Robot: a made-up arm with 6 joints. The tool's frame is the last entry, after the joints. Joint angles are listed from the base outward. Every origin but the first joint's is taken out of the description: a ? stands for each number. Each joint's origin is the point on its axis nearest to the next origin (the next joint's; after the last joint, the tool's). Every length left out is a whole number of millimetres.
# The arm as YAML. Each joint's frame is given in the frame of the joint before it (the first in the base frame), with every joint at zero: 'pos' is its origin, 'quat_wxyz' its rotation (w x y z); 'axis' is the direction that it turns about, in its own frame. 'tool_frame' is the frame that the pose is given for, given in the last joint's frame.
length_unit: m
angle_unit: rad
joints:
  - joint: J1
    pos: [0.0, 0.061, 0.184]
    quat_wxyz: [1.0, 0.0, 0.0, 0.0]
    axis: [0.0, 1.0, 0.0]
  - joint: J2
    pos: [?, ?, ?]
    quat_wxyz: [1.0, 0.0, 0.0, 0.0]
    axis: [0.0, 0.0, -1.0]
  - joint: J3
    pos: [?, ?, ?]
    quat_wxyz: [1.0, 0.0, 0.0, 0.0]
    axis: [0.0, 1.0, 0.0]
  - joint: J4
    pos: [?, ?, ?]
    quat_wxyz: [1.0, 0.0, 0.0, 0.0]
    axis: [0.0, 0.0, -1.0]
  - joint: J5
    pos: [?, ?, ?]
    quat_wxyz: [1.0, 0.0, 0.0, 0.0]
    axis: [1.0, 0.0, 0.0]
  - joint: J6
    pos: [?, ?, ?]
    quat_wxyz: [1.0, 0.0, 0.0, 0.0]
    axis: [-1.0, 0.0, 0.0]
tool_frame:
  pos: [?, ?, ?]
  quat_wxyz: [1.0, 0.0, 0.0, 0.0]
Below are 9 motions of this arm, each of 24 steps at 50 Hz.
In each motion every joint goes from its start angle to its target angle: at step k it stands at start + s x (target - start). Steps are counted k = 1, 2, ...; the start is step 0. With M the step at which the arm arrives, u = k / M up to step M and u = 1 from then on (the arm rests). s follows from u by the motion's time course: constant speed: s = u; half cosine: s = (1 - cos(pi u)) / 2; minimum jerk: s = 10 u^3 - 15 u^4 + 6 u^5.
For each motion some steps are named. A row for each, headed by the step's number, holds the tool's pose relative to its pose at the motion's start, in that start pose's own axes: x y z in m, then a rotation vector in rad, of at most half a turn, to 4 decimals.
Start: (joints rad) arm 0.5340 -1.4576 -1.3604 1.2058 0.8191 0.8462
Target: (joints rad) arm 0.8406 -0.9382 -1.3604 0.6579 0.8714 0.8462
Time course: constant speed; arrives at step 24
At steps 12, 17, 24:
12: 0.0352 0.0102 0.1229 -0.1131 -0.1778 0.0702
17: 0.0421 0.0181 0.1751 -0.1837 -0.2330 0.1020
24: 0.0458 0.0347 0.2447 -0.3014 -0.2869 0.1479

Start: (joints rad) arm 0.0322 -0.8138 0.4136 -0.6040 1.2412 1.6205
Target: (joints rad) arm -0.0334 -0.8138 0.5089 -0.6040 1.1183 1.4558
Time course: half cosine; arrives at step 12
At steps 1, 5, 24:
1: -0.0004 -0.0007 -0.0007 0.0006 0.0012 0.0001
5: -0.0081 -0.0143 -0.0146 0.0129 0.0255 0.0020
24: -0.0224 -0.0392 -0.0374 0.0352 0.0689 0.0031

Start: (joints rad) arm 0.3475 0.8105 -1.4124 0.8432 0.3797 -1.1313
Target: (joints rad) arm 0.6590 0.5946 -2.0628 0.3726 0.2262 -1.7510
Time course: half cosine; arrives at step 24
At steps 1, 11, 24:
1: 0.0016 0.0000 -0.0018 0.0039 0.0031 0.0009
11: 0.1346 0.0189 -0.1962 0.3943 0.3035 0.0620
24: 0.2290 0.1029 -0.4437 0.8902 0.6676 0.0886

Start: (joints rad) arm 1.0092 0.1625 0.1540 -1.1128 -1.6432 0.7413
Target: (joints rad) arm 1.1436 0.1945 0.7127 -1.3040 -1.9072 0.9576
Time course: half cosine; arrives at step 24
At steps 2, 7, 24:
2: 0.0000 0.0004 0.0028 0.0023 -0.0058 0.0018
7: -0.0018 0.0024 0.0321 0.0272 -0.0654 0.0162
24: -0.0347 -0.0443 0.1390 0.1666 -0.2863 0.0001

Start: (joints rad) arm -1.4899 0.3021 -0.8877 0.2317 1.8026 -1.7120
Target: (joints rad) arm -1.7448 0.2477 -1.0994 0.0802 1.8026 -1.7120
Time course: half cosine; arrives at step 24
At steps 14, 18, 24:
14: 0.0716 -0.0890 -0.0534 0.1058 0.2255 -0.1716
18: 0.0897 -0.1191 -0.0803 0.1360 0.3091 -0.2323
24: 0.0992 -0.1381 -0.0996 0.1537 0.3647 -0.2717

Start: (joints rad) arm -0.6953 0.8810 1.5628 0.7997 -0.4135 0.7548
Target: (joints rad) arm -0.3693 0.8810 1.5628 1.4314 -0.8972 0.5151
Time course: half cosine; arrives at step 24
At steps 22, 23, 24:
22: -0.2720 -0.1519 -0.1578 -0.4133 0.8623 -0.1545
23: -0.2754 -0.1535 -0.1584 -0.4188 0.8736 -0.1558
24: -0.2765 -0.1541 -0.1586 -0.4206 0.8774 -0.1563

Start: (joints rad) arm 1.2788 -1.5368 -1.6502 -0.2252 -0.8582 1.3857
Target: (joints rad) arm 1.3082 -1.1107 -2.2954 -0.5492 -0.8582 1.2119
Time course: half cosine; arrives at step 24
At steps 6, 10, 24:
6: 0.0068 -0.0577 -0.0118 -0.0583 0.0063 -0.0912
10: 0.0105 -0.1489 -0.0155 -0.1538 -0.0023 -0.2306
24: -0.0217 -0.3888 0.0685 -0.4538 -0.1368 -0.6031

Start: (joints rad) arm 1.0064 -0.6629 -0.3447 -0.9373 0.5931 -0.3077
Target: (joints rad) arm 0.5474 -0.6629 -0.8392 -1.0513 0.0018 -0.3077
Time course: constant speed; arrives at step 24
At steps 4, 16, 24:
4: 0.0216 0.0442 0.0837 -0.2398 -0.0040 0.0603
16: 0.0567 0.2694 0.2357 -0.9576 -0.0319 0.2512
24: 0.0467 0.4485 0.2326 -1.4316 -0.0684 0.3926

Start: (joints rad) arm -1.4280 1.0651 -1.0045 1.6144 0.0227 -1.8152
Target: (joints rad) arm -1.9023 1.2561 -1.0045 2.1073 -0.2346 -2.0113
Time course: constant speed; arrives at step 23
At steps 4, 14, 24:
4: -0.0657 -0.0016 0.0645 0.0271 -0.1631 0.0288
14: -0.2642 -0.0190 0.1778 0.0796 -0.5796 0.0787
24: -0.4630 -0.0418 0.2102 0.1084 -0.9624 0.0979

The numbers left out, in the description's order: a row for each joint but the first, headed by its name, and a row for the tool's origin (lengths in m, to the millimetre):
J2: -0.181 0.0 -0.121
J3: -0.119 -0.126 0.0
J4: 0.094 0.0 -0.171
J5: 0.309 -0.048 0.0
J6: 0.0 -0.239 0.001
tool: 0.0 -0.041 0.052

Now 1 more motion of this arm.
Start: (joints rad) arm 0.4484 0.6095 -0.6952 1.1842 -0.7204 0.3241
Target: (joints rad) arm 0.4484 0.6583 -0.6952 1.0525 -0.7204 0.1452
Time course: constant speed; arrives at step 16
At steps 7, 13, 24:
7: 0.0059 -0.0039 0.0101 0.0727 -0.0415 0.0115
13: 0.0107 -0.0069 0.0189 0.1345 -0.0762 0.0242
24: 0.0131 -0.0083 0.0233 0.1651 -0.0933 0.0315

